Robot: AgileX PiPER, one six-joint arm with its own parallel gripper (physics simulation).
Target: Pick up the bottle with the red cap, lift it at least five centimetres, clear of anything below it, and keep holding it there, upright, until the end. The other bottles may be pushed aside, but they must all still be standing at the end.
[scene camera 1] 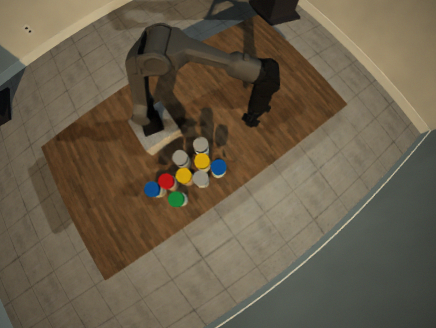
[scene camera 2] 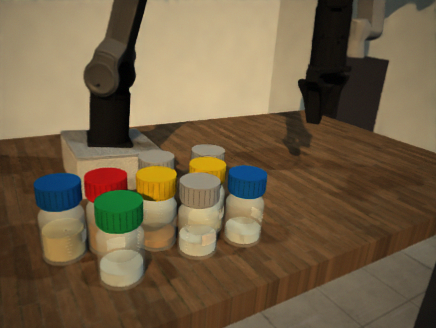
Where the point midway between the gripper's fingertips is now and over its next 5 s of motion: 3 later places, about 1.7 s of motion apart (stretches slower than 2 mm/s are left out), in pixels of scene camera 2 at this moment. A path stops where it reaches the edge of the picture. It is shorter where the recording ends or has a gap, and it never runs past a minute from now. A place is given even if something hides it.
The gripper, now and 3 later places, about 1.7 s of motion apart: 320,118; 155,124; 151,139; 115,176
